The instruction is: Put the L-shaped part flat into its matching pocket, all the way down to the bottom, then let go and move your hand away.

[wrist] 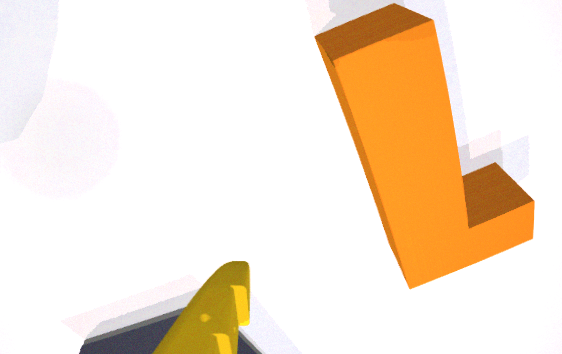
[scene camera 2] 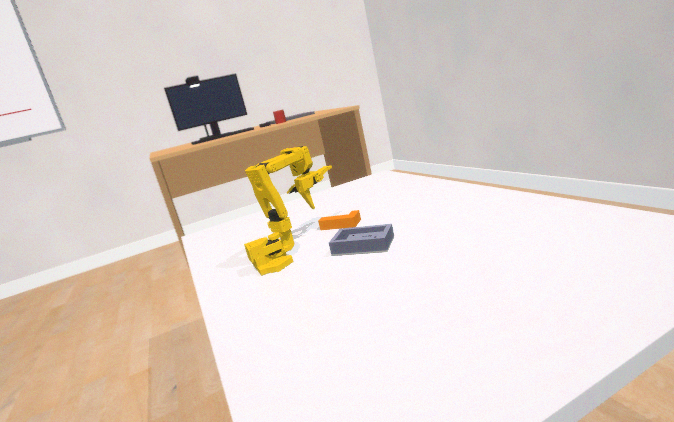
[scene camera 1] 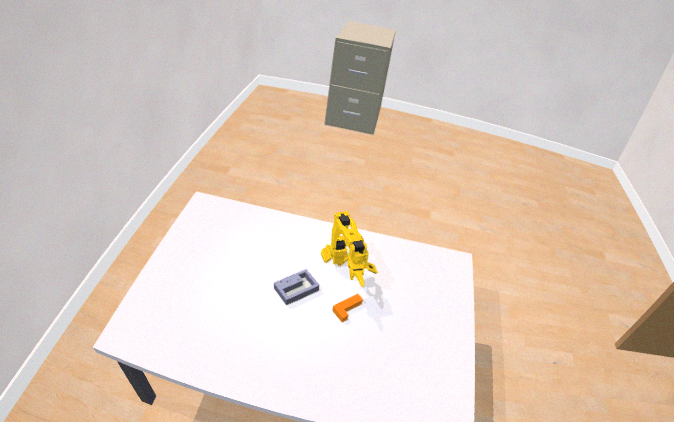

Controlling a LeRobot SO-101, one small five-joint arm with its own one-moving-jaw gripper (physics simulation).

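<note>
Orange L-shaped part on the table. Grey pocket block also present.
</note>
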